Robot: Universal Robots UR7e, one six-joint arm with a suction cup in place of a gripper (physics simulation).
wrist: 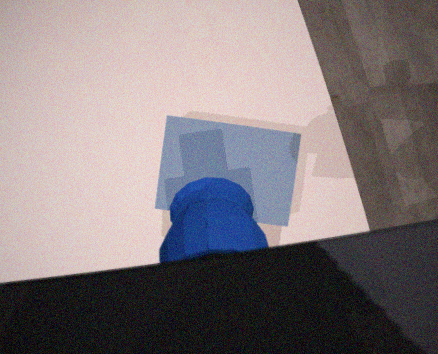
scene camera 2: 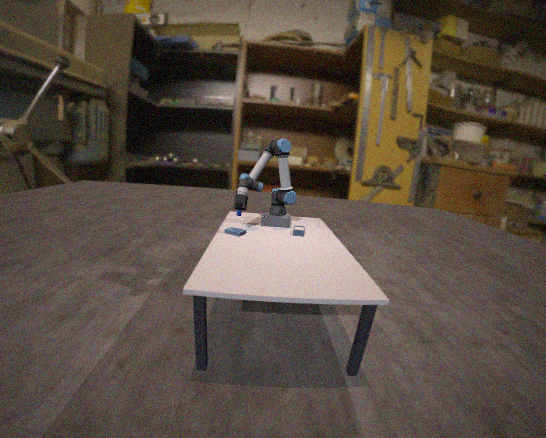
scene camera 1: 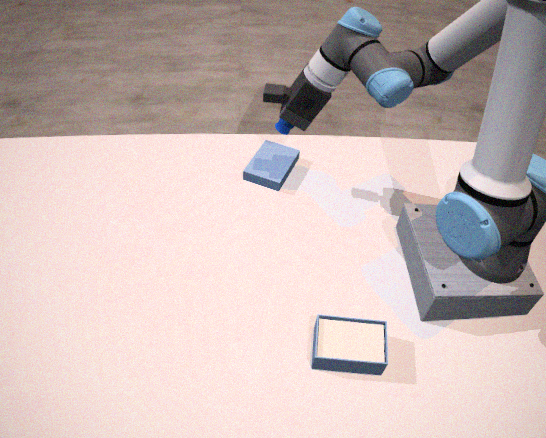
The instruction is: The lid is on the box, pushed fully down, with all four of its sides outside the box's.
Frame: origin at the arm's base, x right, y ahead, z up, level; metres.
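Seen in the pictures: hand at its tool point: [wrist: 212, 214] [scene camera 2: 238, 215] [scene camera 1: 282, 128]; arm's base at its link origin: [scene camera 2: 277, 214].
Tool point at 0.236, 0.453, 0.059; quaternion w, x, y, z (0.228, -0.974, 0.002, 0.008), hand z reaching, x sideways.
Offsets run from my tool point to a thing's top centre, as dx, dy, dz. Level surfaces: height alone.
The lid @(+0.014, +0.018, -0.106) [scene camera 1: 272, 164] [scene camera 2: 235, 231] [wrist: 270, 170] is a flat blue rectangle lying closed side up on the table, near its far edge in the first scene view. The box @(-0.443, -0.176, -0.085) [scene camera 1: 350, 367] [scene camera 2: 299, 233] is blue, with a cream-coloured inside, and stands apart from the lid, open at the top, nearer the front in the first scene view. It does not show in the wrist view. My gripper, a blue suction cup [scene camera 1: 283, 127] [scene camera 2: 239, 213] [wrist: 212, 192], is open and holds nothing. It hangs in the air above the lid, and in the wrist view it covers part of the lid's lower edge.
The pale table @(dz -0.133) [scene camera 1: 150, 280] [scene camera 2: 285, 275] [wrist: 100, 125] bears the arm's grey base block [scene camera 1: 425, 300] [scene camera 2: 276, 220], to the right of the lid and box in the first scene view. The table's edge runs close beside the lid. Shelves stand behind the table in the second scene view.
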